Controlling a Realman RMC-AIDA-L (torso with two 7-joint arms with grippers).
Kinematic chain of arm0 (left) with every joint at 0, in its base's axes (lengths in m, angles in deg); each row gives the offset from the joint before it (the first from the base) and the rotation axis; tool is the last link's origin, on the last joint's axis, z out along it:
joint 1: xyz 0 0 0.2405 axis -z
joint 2: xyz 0 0 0 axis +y
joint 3: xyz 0 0 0.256 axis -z
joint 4: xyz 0 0 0 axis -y
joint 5: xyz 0 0 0.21 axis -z
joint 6: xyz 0 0 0 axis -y
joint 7: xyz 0 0 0.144 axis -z
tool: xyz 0 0 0
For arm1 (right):
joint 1: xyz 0 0 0.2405 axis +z
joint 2: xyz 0 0 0 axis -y
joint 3: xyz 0 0 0.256 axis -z
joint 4: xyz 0 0 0 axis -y
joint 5: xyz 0 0 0.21 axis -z
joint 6: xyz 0 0 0 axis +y
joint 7: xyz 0 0 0.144 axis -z
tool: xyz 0 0 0
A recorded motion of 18 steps. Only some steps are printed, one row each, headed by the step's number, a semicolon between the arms.
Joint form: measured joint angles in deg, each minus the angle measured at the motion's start. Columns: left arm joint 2, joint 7, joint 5, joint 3, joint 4, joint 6, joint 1; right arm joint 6, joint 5, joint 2, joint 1, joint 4, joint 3, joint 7.
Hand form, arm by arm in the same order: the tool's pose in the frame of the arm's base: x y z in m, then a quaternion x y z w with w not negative. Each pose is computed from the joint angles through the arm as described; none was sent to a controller.
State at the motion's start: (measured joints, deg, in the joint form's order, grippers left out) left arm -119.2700 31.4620 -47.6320 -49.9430 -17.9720 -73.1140 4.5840; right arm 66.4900 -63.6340 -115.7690 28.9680 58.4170 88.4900 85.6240
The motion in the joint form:
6: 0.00 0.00 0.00 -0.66 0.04 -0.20 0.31; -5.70 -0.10 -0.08 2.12 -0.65 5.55 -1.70
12: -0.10 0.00 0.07 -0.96 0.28 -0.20 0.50; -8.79 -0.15 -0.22 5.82 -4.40 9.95 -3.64
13: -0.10 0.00 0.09 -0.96 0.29 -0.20 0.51; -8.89 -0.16 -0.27 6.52 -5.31 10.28 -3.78
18: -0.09 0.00 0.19 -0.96 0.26 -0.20 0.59; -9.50 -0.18 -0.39 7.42 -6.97 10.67 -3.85
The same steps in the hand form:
6: -0.4019 0.2279 0.0355 -0.69699 -0.27650 -0.28624 0.59651; 0.1986 0.3521 -0.0711 -0.99286 0.00863 -0.03801 0.11271
12: -0.4007 0.2287 0.0332 -0.69836 -0.27760 -0.28777 0.59365; 0.1920 0.3555 -0.0882 -0.99306 -0.00064 -0.05893 0.10179
13: -0.4007 0.2288 0.0333 -0.69826 -0.27764 -0.28786 0.59371; 0.1919 0.3560 -0.0903 -0.99319 -0.00045 -0.06264 0.09827
18: -0.4005 0.2294 0.0337 -0.69788 -0.27698 -0.28850 0.59415; 0.1937 0.3572 -0.0935 -0.99298 0.00222 -0.06844 0.09649

